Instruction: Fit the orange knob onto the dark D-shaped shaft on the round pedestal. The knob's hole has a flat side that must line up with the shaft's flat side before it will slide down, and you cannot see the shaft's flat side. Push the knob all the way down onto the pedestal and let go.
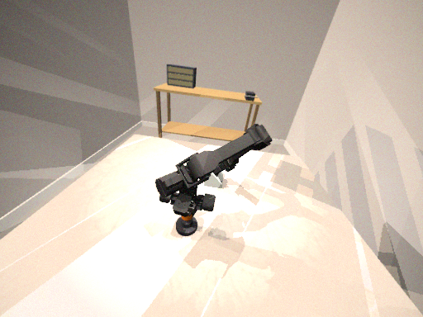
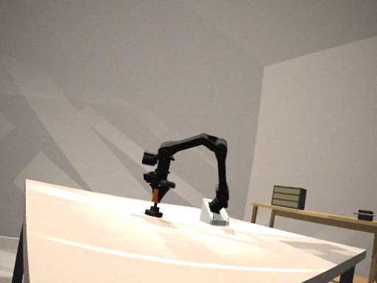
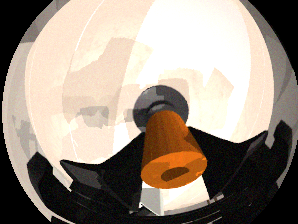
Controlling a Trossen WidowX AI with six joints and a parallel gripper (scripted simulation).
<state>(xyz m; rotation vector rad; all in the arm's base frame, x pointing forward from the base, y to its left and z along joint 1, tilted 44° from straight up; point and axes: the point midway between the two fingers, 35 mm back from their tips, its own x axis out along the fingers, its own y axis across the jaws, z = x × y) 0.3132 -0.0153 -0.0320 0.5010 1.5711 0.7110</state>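
My gripper tip is 4 cm above the pedestal. Round my gripper tip: orange knob (2 cm above).
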